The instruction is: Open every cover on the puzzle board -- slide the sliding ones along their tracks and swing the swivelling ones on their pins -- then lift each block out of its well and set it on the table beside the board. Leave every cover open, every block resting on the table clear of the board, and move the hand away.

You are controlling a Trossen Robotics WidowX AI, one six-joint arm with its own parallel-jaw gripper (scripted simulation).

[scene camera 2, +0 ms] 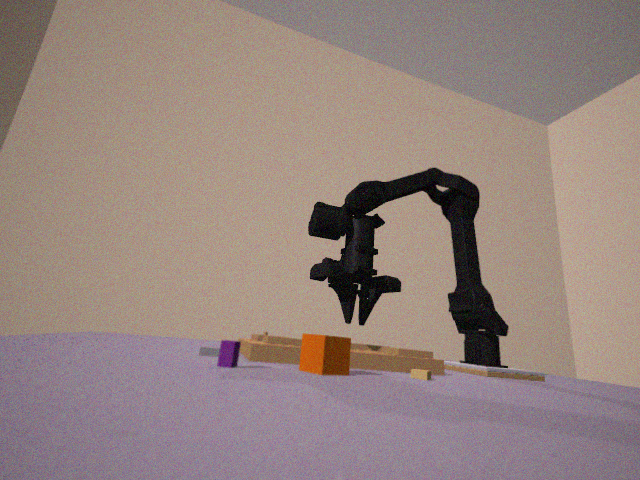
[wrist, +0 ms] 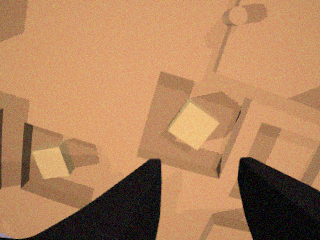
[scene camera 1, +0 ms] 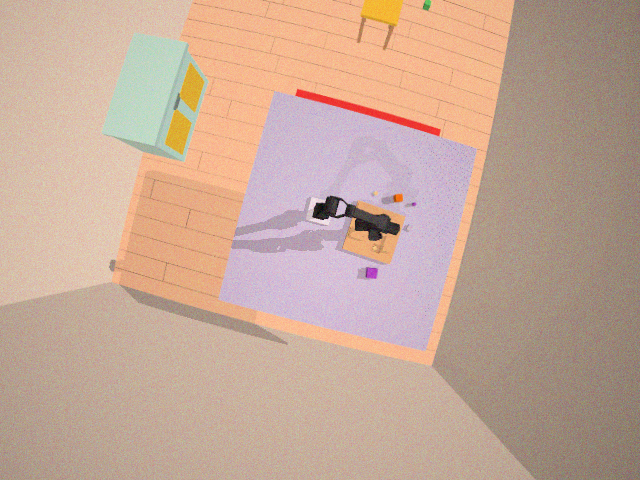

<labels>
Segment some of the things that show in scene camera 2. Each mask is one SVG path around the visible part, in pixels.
My gripper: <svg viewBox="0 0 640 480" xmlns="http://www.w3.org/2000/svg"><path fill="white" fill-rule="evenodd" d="M352 240L347 241L345 248L341 249L342 256L339 261L325 257L322 263L314 264L310 270L310 279L324 281L328 277L328 283L330 283L328 286L337 293L345 323L347 324L351 323L356 295L358 294L359 325L364 325L381 294L401 292L401 282L398 278L387 275L372 277L377 275L377 270L373 269L373 255L378 254L378 249L375 249L374 244L371 242Z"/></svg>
An orange block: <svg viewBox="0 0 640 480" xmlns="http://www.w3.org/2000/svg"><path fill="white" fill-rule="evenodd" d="M303 333L299 371L318 375L349 376L351 338Z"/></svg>
</labels>
